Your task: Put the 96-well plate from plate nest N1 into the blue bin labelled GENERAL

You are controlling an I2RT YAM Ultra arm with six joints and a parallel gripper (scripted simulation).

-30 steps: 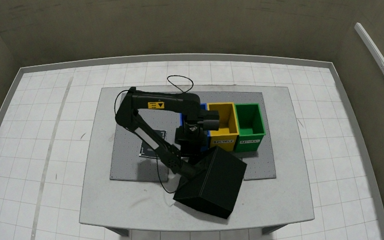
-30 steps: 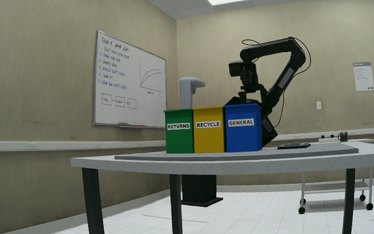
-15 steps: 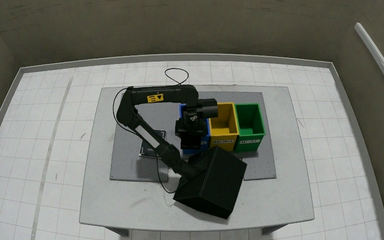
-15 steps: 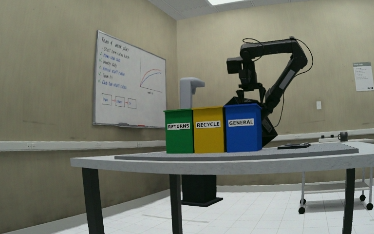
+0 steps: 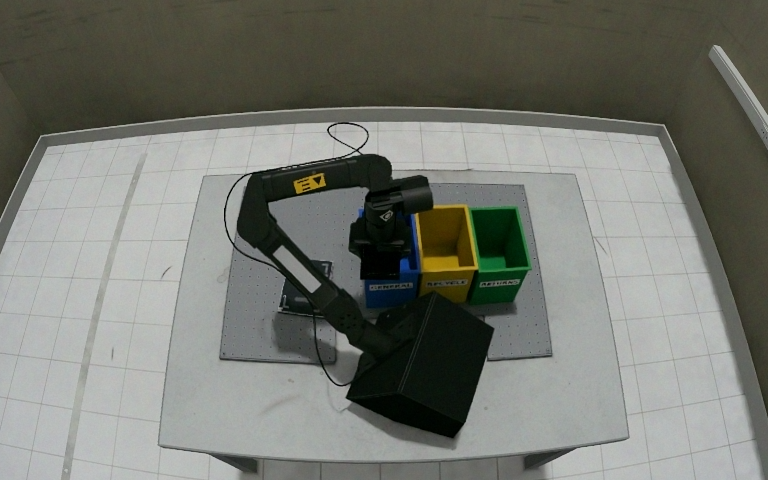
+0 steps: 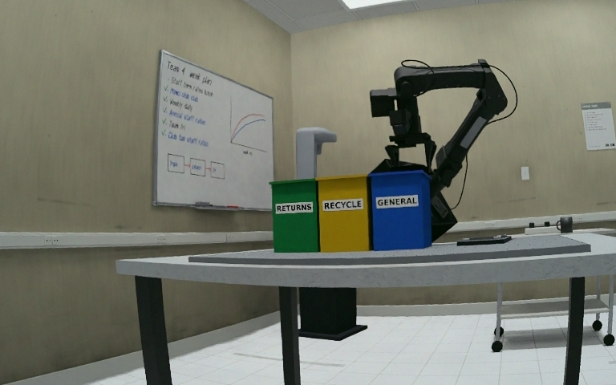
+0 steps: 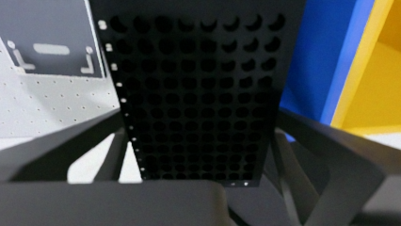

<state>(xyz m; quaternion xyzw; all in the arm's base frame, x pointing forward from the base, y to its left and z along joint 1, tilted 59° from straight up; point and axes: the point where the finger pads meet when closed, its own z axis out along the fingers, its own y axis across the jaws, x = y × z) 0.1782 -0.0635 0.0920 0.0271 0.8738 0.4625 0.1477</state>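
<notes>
My gripper is now 5 cm short of the blue general bin, 1 cm to the left of it and 11 cm above it. Also, from my hand: yellow recycle bin: 8 cm ahead, 14 cm to the right, 11 cm below; then plate nest N1: 1 cm behind, 19 cm to the left, 19 cm below; then black 96-well plate: 1 cm ahead.
</notes>
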